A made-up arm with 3 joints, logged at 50 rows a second.
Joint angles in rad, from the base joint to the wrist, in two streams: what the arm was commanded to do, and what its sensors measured. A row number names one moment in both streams.
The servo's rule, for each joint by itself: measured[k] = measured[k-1] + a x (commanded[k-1-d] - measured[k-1]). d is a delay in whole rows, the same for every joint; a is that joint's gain. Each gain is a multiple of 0.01, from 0.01 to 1. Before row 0 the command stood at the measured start. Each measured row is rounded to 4 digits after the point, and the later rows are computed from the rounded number. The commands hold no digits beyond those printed.
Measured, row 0: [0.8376, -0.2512, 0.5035]
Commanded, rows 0 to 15: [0.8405, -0.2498, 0.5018]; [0.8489, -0.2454, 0.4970]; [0.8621, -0.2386, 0.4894]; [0.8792, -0.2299, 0.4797]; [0.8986, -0.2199, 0.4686]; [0.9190, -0.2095, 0.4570]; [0.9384, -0.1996, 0.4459]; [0.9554, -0.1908, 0.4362]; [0.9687, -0.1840, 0.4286]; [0.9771, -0.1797, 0.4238]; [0.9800, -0.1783, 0.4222]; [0.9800, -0.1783, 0.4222]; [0.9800, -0.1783, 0.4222]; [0.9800, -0.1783, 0.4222]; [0.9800, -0.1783, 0.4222]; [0.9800, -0.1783, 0.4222]
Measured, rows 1 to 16: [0.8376, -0.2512, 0.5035]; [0.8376, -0.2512, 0.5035]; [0.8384, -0.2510, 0.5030]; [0.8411, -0.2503, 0.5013]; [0.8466, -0.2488, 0.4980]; [0.8551, -0.2463, 0.4929]; [0.8664, -0.2429, 0.4861]; [0.8801, -0.2386, 0.4780]; [0.8953, -0.2335, 0.4690]; [0.9109, -0.2279, 0.4598]; [0.9259, -0.2222, 0.4511]; [0.9392, -0.2167, 0.4435]; [0.9498, -0.2117, 0.4375]; [0.9577, -0.2074, 0.4332]; [0.9635, -0.2036, 0.4301]; [0.9678, -0.2003, 0.4279]
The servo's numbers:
d 2
a 0.26 0.13 0.28

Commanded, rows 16 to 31: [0.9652, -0.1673, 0.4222]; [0.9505, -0.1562, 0.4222]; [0.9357, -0.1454, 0.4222]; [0.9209, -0.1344, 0.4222]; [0.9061, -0.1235, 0.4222]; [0.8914, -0.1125, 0.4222]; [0.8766, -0.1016, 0.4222]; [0.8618, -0.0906, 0.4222]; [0.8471, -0.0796, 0.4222]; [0.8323, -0.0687, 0.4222]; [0.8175, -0.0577, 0.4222]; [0.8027, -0.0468, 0.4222]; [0.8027, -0.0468, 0.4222]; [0.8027, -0.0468, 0.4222]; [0.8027, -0.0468, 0.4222]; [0.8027, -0.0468, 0.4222]
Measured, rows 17 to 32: [0.9710, -0.1974, 0.4263]; [0.9733, -0.1949, 0.4252]; [0.9712, -0.1913, 0.4244]; [0.9658, -0.1867, 0.4238]; [0.9580, -0.1813, 0.4234]; [0.9484, -0.1752, 0.4231]; [0.9374, -0.1685, 0.4228]; [0.9254, -0.1612, 0.4226]; [0.9127, -0.1535, 0.4225]; [0.8995, -0.1453, 0.4224]; [0.8859, -0.1368, 0.4223]; [0.8720, -0.1279, 0.4223]; [0.8578, -0.1188, 0.4223]; [0.8435, -0.1094, 0.4223]; [0.8329, -0.1013, 0.4223]; [0.8250, -0.0942, 0.4223]
